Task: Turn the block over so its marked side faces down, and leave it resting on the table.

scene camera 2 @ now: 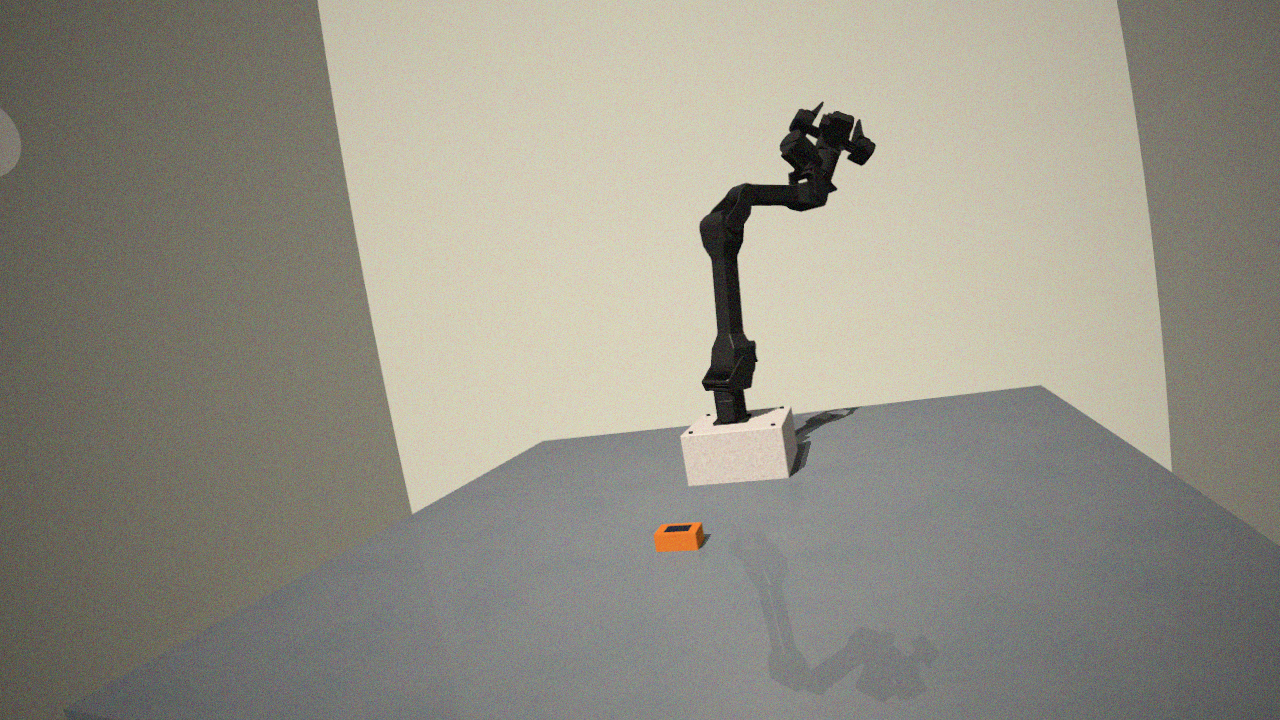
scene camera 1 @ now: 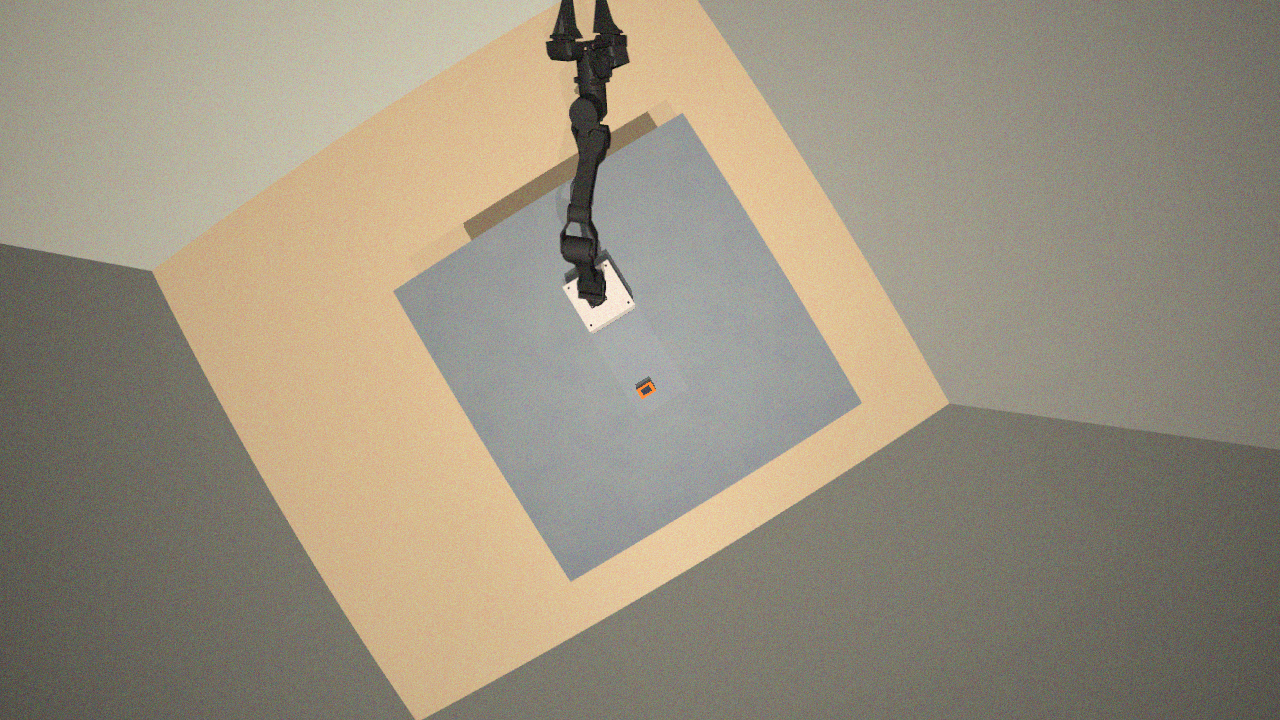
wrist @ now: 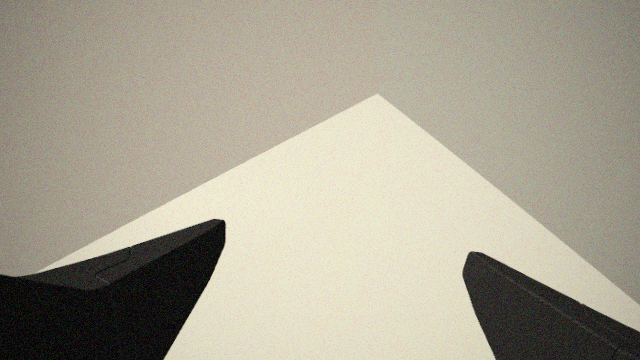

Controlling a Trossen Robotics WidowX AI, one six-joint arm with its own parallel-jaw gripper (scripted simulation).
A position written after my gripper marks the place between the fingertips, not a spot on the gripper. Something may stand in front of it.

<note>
My gripper (scene camera 2: 840, 111) is open, holding nothing. Further things: an orange block (scene camera 2: 678, 537).
My gripper shows as well in the wrist view (wrist: 345, 247). The wrist view does not show the orange block: it is out of frame.
</note>
